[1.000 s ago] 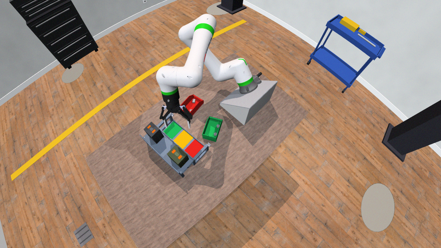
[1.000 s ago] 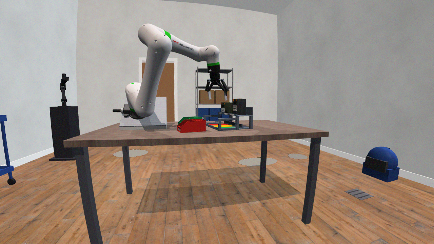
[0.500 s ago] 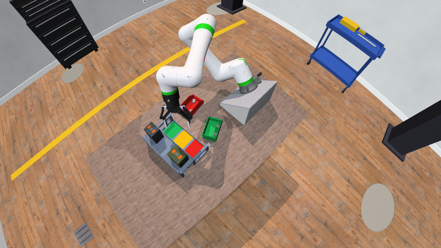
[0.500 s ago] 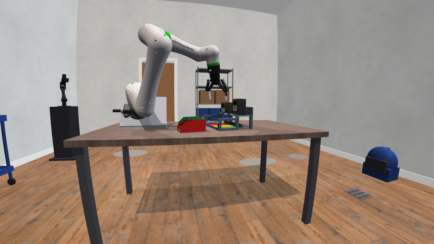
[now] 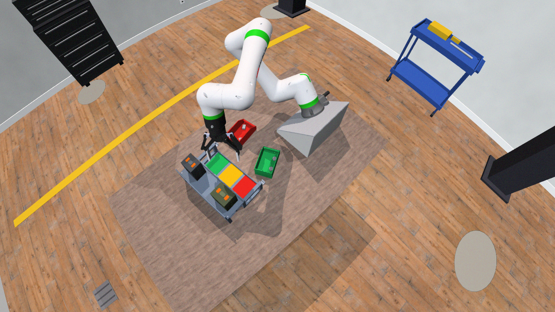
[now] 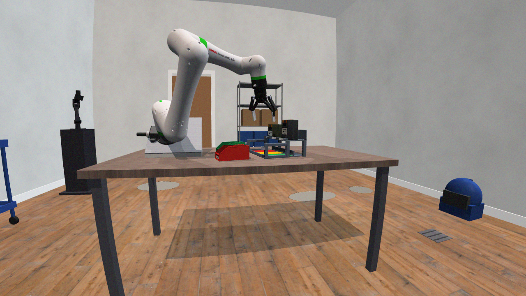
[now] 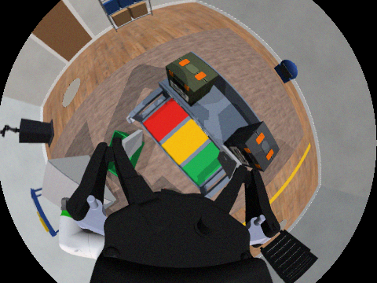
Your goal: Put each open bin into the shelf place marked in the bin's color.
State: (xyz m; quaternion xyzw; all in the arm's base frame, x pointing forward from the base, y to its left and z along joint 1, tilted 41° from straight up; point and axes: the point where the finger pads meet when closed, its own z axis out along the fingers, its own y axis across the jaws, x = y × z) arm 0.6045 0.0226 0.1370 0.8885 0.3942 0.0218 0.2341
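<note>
Right now my hand is 210 mm past the green bin, 90 mm to the right of it and 190 mm above it. Also, from my hand: red bin (220 mm behind, 160 mm to the right, 190 mm below).
</note>
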